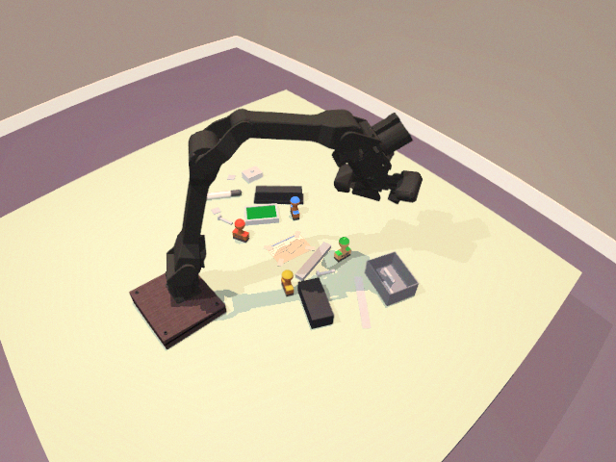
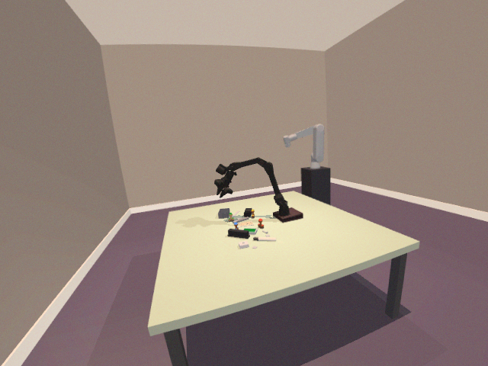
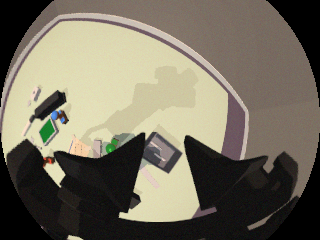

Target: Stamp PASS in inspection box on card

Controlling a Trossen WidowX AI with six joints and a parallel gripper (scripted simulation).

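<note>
The green-knobbed PASS stamp lies 170 mm below my gripper tip, 70 mm behind it and 50 mm to the left of it. From my gripper tip the other things lie so: grey bar 180 mm below, 140 mm behind, 80 mm to the left; dark box 220 mm behind, 170 mm below, 30 mm to the right; grey tray 180 mm below, 80 mm to the right, 30 mm behind.
</note>
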